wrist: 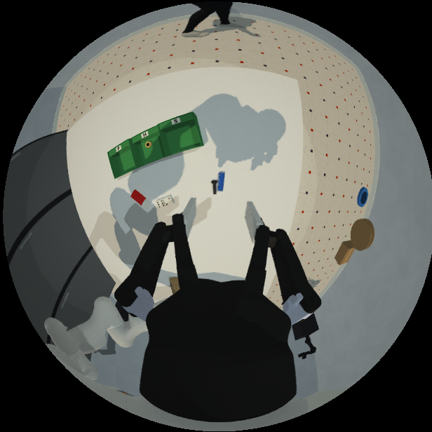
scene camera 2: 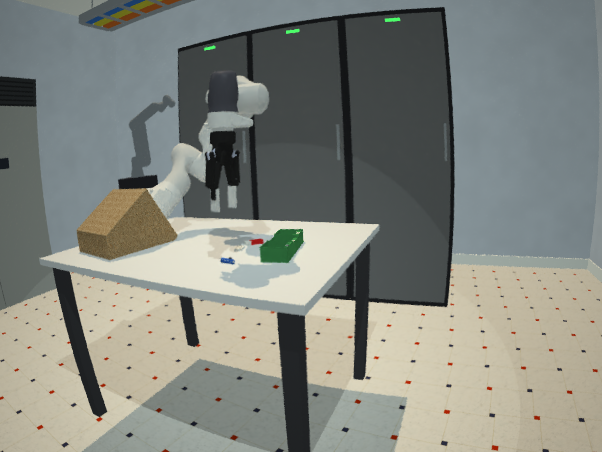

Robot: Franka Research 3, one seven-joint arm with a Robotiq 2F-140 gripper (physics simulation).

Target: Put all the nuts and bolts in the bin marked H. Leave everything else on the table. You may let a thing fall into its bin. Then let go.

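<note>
My gripper is in sight, and so is a green three-part bin. In the wrist view, too, I see my gripper.
</note>
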